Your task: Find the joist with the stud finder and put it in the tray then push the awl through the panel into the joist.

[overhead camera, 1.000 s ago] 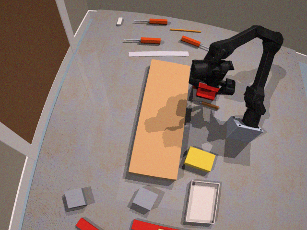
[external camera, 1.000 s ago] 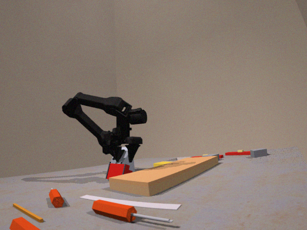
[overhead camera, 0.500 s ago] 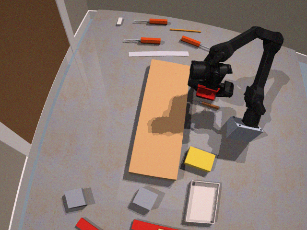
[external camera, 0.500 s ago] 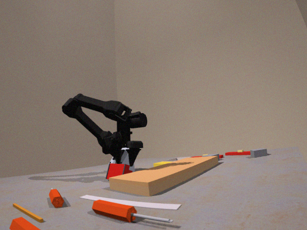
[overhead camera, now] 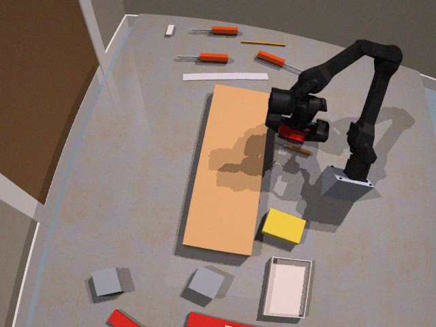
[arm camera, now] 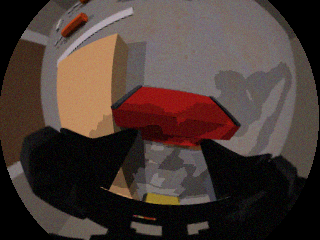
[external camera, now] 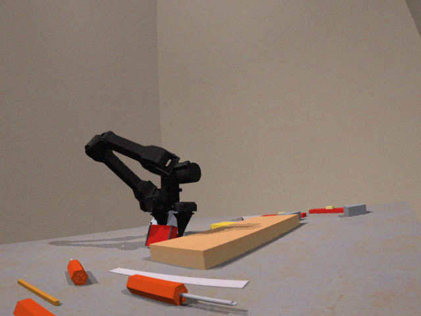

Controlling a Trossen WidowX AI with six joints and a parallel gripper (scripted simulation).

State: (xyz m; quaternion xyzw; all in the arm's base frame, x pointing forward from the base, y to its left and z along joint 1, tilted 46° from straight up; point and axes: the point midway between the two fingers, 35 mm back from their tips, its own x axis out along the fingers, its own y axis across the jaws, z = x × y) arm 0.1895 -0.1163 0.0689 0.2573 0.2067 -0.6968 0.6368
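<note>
The red stud finder lies 10 mm ahead of my gripper tip, 10 mm to the right of it and 10 mm below it. Round my gripper tip: white strip (230 mm ahead, 220 mm to the right, 30 mm below); then brown-handled awl (30 mm to the left, 30 mm below); then yellow block (280 mm to the left, 20 mm below).
</note>
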